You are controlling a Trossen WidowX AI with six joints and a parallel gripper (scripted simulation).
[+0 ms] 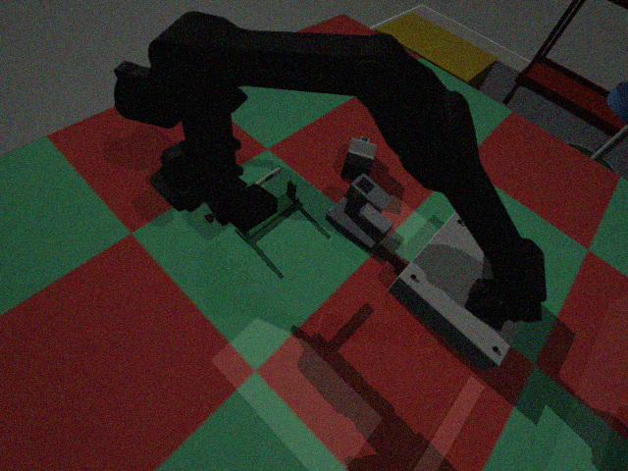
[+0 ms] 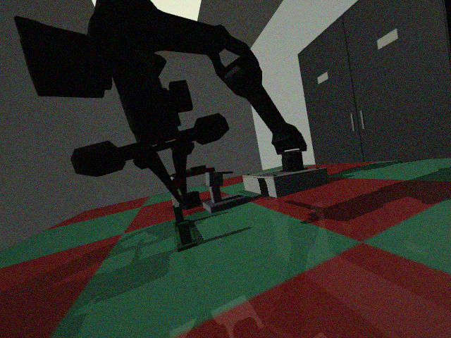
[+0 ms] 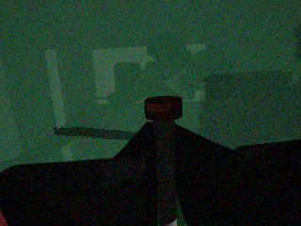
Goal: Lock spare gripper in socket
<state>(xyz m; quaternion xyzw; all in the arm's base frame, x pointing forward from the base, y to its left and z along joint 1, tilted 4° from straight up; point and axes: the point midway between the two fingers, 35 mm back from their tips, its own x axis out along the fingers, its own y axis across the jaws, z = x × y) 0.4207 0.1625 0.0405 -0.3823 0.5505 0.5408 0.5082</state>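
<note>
The narrow green rack lies 10 cm to the right of my gripper tip, 6 cm below it and 1 cm behind it. Also, from my gripper tip: socket: 20 cm to the right, 15 cm behind, 3 cm below; spare gripper: 34 cm to the right, 7 cm behind, 6 cm below.
</note>
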